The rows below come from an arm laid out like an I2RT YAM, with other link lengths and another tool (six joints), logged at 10 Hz.
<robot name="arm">
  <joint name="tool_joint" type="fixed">
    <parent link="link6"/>
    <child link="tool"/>
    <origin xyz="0.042 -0.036 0.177" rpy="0 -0.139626 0.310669"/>
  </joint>
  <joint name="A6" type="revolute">
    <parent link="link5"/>
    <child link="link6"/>
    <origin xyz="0 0.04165 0.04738" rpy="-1.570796 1.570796 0"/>
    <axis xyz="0 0 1"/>
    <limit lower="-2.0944" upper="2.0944"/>
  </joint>
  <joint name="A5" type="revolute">
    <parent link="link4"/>
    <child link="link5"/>
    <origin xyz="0.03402 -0.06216 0.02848" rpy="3.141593 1.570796 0"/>
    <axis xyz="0 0 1"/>
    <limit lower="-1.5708" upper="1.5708"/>
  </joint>
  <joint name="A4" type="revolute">
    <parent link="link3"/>
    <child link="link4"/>
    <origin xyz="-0.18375 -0.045 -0.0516" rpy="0 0 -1.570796"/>
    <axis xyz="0 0 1"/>
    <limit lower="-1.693" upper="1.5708"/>
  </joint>
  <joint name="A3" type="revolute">
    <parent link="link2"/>
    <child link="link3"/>
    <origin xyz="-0.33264 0 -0.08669" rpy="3.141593 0 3.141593"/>
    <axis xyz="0 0 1"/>
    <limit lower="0" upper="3.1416"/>
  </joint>
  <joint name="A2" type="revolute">
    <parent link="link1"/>
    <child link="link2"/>
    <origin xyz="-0.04 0.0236 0.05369" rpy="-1.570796 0 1.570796"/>
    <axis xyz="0 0 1"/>
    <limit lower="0" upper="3.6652"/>
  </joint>
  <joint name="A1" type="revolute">
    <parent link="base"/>
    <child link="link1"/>
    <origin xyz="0 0 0.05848" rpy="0 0 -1.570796"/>
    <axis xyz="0 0 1"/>
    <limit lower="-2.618" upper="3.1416"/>
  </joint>
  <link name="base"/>
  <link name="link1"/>
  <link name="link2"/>
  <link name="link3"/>
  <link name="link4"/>
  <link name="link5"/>
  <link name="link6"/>
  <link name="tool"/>
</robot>
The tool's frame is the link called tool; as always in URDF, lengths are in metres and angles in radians.
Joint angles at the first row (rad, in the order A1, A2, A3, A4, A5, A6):
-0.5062, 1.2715, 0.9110, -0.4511, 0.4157, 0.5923
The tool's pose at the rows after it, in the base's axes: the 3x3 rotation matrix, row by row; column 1 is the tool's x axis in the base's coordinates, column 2 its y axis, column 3 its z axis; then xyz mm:
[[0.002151 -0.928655 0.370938], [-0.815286 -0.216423 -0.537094], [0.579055 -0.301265 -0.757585]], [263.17 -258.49 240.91]
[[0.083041 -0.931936 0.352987], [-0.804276 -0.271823 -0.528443], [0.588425 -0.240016 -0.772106]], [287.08 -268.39 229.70]
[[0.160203 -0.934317 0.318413], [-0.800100 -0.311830 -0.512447], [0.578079 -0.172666 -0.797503]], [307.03 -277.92 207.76]
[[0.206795 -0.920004 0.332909], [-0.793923 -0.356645 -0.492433], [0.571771 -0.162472 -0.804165]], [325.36 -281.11 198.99]
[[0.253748 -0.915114 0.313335], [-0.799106 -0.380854 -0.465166], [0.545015 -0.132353 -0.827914]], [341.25 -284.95 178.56]
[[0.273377 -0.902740 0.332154], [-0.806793 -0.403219 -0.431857], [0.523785 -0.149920 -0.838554]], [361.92 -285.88 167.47]
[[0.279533 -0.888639 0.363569], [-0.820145 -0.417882 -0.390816], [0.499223 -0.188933 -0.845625]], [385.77 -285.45 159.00]
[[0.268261 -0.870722 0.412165], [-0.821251 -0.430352 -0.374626], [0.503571 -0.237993 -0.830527]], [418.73 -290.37 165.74]
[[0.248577 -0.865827 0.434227], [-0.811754 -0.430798 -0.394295], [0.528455 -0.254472 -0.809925]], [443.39 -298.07 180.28]
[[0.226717 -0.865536 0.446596], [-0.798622 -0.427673 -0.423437], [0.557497 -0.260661 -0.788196]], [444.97 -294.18 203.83]
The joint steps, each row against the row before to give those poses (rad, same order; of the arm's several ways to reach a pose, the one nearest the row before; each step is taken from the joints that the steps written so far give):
-0.0077, 0.0904, 0.0521, 0.0399, -0.0245, -0.1043
-0.0092, 0.0921, 0.0369, 0.0398, -0.0123, -0.0828
-0.0076, 0.0995, 0.0246, 0.0353, -0.0076, -0.0659
-0.0077, 0.0554, 0.0199, 0.0384, -0.0353, -0.0476
0.0000, 0.0783, 0.0261, 0.0139, -0.0169, -0.0262
0.0030, 0.0629, 0.0338, 0.0213, -0.0383, -0.0032
0.0062, 0.0629, 0.0459, 0.0155, -0.0475, 0.0153
0.0137, 0.0644, 0.0979, 0.0000, -0.0293, 0.0199
0.0200, 0.0447, 0.1107, -0.0336, 0.0198, 0.0169
0.0245, -0.0320, 0.0370, -0.0399, 0.0368, 0.0169

